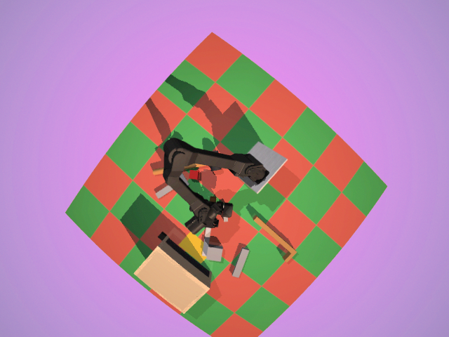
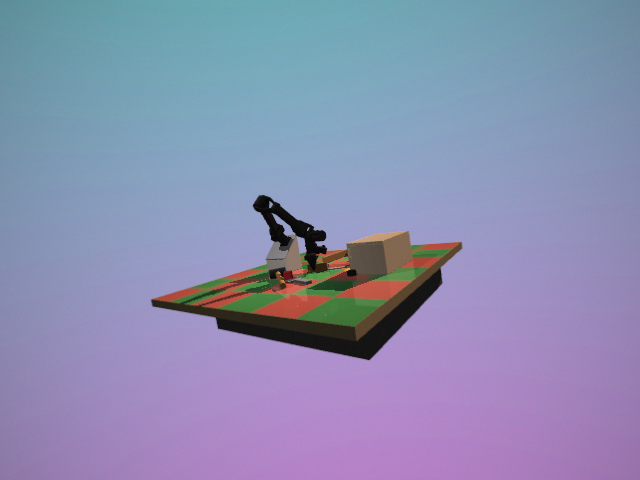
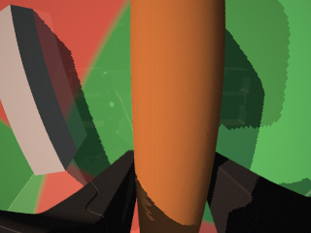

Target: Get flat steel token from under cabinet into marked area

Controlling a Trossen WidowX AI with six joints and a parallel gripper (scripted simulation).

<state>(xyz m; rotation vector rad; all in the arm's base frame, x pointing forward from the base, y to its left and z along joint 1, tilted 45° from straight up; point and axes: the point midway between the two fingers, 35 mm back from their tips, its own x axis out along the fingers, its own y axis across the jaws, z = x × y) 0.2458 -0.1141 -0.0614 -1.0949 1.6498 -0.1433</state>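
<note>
My gripper tip is now 10 mm past the pale bar and 80 mm to the right of it. Round my gripper tip: grey block (170 mm ahead, 180 mm to the left, 10 mm above); grey t-shaped tool (70 mm ahead, 200 mm to the right); red cube (40 mm behind, 160 mm to the right, 10 mm above).
</note>
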